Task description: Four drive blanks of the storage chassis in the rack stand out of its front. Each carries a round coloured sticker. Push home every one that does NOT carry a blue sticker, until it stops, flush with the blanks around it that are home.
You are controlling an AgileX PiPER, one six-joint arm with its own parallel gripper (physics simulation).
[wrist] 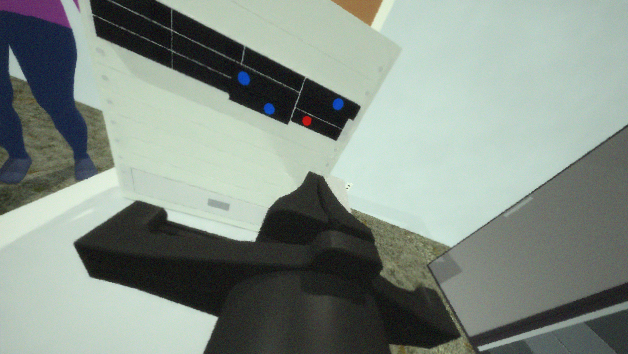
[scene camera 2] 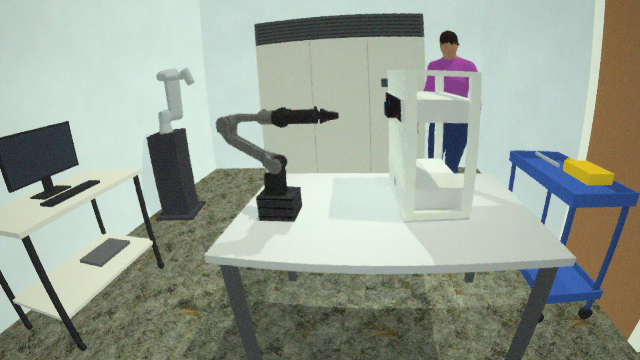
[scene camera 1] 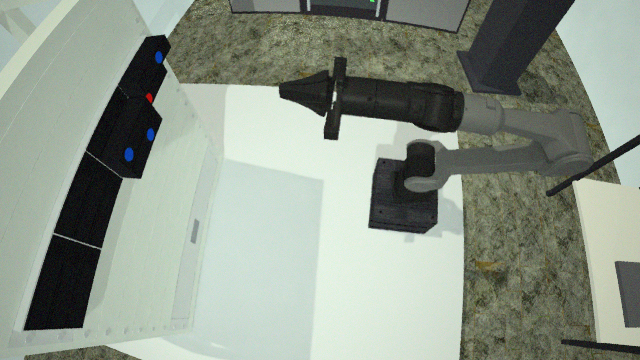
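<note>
The blank with the red sticker (scene camera 1: 149, 98) (wrist: 307, 120) sits at the bottom of the end column and looks flush in the chassis. Above it, a blank with a blue sticker (scene camera 1: 158, 57) (wrist: 338, 104) stands out. In the neighbouring column, an upper blue-stickered blank (scene camera 1: 129, 154) (wrist: 243, 78) and a lower blue-stickered blank (scene camera 1: 150, 134) (wrist: 269, 108) stand out, one over the other. The other blanks are black and look flush. My gripper (scene camera 1: 281, 91) (scene camera 2: 337, 115) (wrist: 311, 182) is shut and empty, level, well back from the chassis front and apart from it.
The white rack (scene camera 2: 410, 150) holds the chassis high above the white table (scene camera 2: 320, 247). A blue trolley (scene camera 2: 575, 196) stands right of the table, a desk (scene camera 2: 10, 220) left. A person (scene camera 2: 452, 75) stands behind the rack. A grey cabinet (wrist: 540, 240) shows at the right in the wrist view.
</note>
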